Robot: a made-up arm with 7 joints.
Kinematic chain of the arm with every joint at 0, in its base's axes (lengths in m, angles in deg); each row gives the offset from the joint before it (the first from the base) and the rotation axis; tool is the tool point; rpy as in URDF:
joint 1: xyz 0 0 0.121 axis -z
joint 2: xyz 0 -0.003 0.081 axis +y
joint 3: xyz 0 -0.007 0.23 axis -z
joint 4: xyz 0 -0.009 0.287 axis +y
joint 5: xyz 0 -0.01 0.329 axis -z
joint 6: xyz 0 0 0.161 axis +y
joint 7: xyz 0 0 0.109 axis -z
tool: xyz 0 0 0 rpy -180 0 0
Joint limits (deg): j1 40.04..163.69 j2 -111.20..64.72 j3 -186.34..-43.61 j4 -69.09..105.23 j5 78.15..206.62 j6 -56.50..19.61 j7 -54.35..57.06
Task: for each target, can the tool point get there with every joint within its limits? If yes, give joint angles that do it. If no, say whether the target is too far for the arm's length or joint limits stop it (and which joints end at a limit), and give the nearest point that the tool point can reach.
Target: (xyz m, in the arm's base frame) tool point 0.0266 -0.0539 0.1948
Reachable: no: joint limits stop it (at a limit: joint 2, joint 4, joint 6) | nearest point 0.2534 -0.5134 0.1675 | short by 0.513 m
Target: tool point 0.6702 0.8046 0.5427
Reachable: yes | joints 141.66 -72.27 -88.23 -19.88 190.04 0.64 13.60
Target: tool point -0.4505 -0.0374 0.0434
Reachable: no: joint limits stop it (at a limit: joint 1, joint 3, joint 4, joint 6) | nearest point -0.4879 0.2540 -0.0634 | short by 0.313 m
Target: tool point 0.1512 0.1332 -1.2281
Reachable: no: too far | nearest point 0.2627 0.2315 -0.5696 | short by 0.675 m
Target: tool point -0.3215 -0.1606 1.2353
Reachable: yes | joints 122.97 15.44 -107.62 -17.90 101.10 -27.18 29.75
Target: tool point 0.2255 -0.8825 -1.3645
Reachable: no: too far | nearest point 0.3789 -0.2098 -0.4613 | short by 1.137 m
